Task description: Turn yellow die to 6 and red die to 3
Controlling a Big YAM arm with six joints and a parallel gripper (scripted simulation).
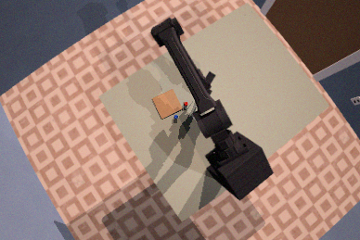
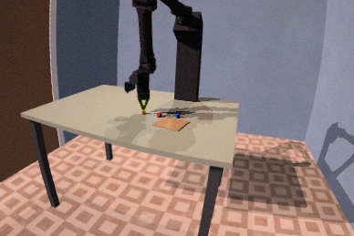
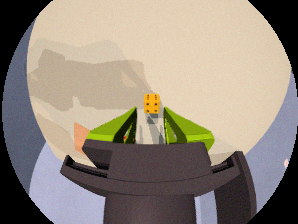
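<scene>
Right now my hand is 30 mm above the yellow die. Also, from my hand: red die 90 mm to the left, 30 mm below, 30 mm behind; blue die 170 mm to the left, 100 mm behind, 30 mm below; orange mat 200 mm to the left, 40 mm below.
</scene>
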